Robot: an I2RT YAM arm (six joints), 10 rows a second.
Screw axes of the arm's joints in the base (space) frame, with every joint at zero. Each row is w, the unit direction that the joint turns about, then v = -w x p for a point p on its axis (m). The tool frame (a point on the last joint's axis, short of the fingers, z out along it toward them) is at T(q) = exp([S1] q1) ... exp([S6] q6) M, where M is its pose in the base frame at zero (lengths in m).
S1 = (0, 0, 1, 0, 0, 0)
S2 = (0, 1, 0, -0.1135, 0, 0.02)
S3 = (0, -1, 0, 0.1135, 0, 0.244)
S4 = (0, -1, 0, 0.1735, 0, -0.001)
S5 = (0, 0, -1, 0, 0.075, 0)
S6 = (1, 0, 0, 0, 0.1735, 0)
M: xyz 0.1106 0 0.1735 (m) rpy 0 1.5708 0 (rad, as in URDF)
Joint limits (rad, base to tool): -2.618..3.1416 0..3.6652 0..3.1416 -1.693..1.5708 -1.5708..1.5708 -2.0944..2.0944
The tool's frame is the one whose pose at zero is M.
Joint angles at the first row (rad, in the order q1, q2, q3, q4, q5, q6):
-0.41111 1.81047 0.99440 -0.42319 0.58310 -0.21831
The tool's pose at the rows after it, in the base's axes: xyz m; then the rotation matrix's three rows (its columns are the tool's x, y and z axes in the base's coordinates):
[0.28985, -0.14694, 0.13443], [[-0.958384, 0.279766, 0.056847], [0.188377, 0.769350, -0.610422], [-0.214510, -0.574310, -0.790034]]
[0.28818, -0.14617, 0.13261], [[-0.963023, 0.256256, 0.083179], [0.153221, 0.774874, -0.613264], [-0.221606, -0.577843, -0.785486]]
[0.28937, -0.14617, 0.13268], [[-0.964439, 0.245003, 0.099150], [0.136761, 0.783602, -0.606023], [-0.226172, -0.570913, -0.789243]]
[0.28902, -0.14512, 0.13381], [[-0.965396, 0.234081, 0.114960], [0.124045, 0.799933, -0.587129], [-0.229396, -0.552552, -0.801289]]
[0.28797, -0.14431, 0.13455], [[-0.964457, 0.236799, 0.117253], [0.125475, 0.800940, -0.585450], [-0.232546, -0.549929, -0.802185]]
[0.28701, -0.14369, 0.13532], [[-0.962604, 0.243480, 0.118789], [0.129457, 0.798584, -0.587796], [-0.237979, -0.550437, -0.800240]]
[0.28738, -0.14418, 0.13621], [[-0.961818, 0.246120, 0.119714], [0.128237, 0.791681, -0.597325], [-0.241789, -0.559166, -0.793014]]
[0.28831, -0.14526, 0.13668], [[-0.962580, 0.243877, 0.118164], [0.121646, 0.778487, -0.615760], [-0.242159, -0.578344, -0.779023]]
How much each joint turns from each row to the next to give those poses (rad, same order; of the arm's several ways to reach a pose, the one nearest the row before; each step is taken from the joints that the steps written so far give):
0.00079 -0.01957 -0.02859 0.03555 -0.01613 -0.03276
-0.00078 -0.00993 -0.02597 0.04629 -0.00963 -0.04103
0.00004 -0.00001 -0.00055 0.01153 -0.01526 -0.01628
-0.00006 -0.00728 -0.00196 -0.00331 -0.02739 -0.00955
0.00076 -0.00644 -0.00445 -0.00127 -0.00252 0.00336
0.00078 -0.00622 -0.00480 0.00152 0.00207 0.00580
-0.00001 -0.00155 -0.00004 0.00672 0.00964 -0.00276
0.00001 0.00165 0.00004 0.01450 0.02036 -0.01170

